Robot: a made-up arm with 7 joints.
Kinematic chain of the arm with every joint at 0, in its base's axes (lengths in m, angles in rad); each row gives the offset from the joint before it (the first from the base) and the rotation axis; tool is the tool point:
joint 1: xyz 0 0 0 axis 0 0.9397 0.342
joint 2: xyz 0 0 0 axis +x
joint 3: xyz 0 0 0 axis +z
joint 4: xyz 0.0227 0 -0.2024 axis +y
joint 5: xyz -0.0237 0 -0.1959 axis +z
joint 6: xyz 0 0 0 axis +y
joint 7: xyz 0 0 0 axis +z
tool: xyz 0 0 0
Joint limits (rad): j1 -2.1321..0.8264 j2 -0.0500..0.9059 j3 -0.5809..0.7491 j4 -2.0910..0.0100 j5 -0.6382..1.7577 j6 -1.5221..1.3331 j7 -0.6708..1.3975
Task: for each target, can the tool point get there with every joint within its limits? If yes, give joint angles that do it. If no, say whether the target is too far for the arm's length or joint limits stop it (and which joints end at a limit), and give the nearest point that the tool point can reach.
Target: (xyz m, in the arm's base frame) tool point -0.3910 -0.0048 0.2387
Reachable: no: too far | nearest point -0.0463 0.0628 0.2269 | short by 0.351 m
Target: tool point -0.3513 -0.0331 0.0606
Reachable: no: joint limits stop it (at a limit: joint 1, joint 4) | nearest point -0.2944 0.0731 -0.2577 | short by 0.340 m
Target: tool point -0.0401 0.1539 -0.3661
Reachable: yes | joints 0.3069 0.3840 0.0700 -0.4248 0.4195 -0.0008 0.1647
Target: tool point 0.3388 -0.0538 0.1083
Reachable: yes | joints -1.3862 0.5147 -0.3442 -1.1475 0.2548 0.6404 0.4830
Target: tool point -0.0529 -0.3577 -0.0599
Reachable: no: joint limits stop it (at a limit: joint 1, joint 2, joint 3) | nearest point -0.0204 -0.2192 0.1281 | short by 0.236 m
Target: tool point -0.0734 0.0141 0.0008
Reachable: no: joint limits stop it (at a limit: joint 1, joint 2, joint 3, joint 4) | nearest point -0.0517 0.1241 0.1988 | short by 0.227 m
